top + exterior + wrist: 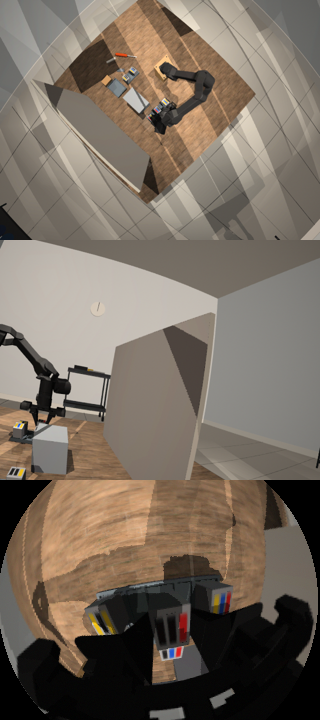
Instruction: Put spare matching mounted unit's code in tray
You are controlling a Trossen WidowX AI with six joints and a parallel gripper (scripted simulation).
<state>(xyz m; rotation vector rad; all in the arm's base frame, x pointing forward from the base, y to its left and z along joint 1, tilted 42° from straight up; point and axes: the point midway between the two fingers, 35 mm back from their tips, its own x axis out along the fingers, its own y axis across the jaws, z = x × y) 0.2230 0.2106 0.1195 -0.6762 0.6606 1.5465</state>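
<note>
Right now the blue-grey tray is 110 mm ahead of my gripper tip, 410 mm to the right of it and 30 mm below it. From my gripper tip the other things lie so: spare: 20 mm above; tall grey panel: 320 mm ahead, 190 mm to the right, 190 mm above; grey box: 70 mm ahead, 200 mm to the right, 10 mm above.
</note>
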